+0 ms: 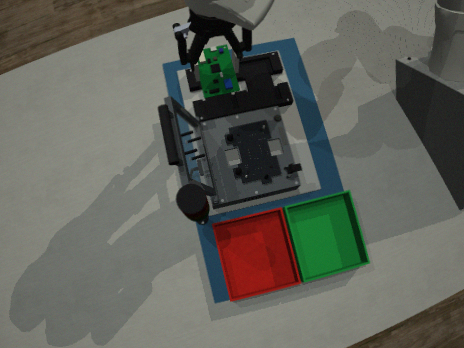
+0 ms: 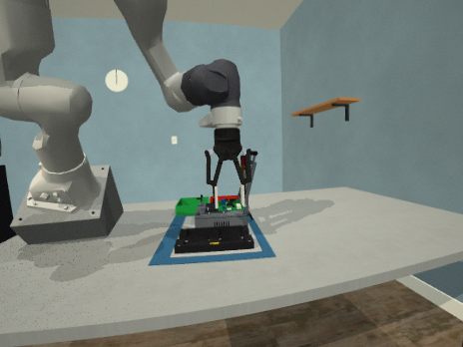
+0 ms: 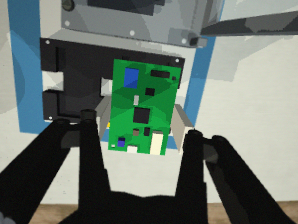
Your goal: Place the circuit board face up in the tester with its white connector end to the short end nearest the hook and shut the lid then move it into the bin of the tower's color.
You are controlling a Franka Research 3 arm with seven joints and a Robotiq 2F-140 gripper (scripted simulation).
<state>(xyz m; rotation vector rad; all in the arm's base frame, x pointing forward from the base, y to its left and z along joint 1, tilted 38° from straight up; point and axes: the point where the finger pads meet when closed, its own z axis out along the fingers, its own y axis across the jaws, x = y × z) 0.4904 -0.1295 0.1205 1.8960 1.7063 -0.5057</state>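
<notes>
My gripper is now 2 cm above the green circuit board. From my hand the other things lie so: latch hook (7 cm behind, 24 cm to the left, 5 cm below); clear lid (11 cm ahead, 16 cm to the left, 4 cm above); tester plate (1 cm behind, 18 cm to the left, 7 cm below).
</notes>
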